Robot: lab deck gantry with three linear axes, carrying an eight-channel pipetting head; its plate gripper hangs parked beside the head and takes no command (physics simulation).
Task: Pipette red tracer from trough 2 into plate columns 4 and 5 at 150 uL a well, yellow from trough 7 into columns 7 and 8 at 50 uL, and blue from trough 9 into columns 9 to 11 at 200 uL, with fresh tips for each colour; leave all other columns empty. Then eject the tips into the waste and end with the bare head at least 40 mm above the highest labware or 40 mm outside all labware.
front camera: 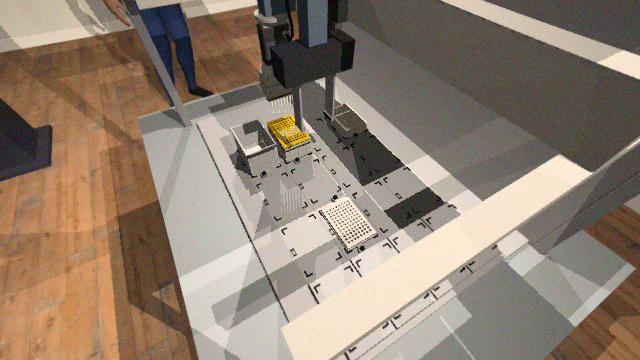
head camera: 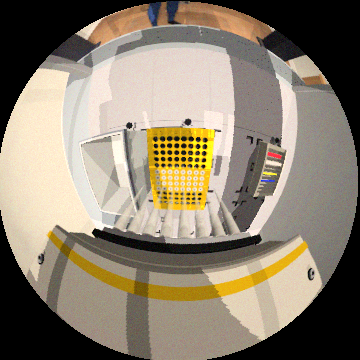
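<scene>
The pipetting head (front camera: 276,91) (head camera: 177,317) carries a row of pale tips (front camera: 282,104) (head camera: 184,222), raised above the deck near the yellow tip rack (front camera: 300,142) (head camera: 181,132). In the head view, the rack has several empty rows at its far end, several rows of white tips in its middle and dark holes nearest the head. The parked plate gripper (front camera: 316,123) has its two fingers apart with nothing between them. The trough block (front camera: 350,121) (head camera: 271,170) shows red, white, yellow and blue strips. The white well plate (front camera: 348,222) stands nearer the front; its well contents are too small to tell.
The open waste bin (front camera: 262,163) (head camera: 131,172) stands beside the tip rack, on the side away from the trough block. A pale beam (front camera: 440,250) crosses the front of the deck. A person's legs (front camera: 175,50) (head camera: 164,12) show beyond the deck's far edge.
</scene>
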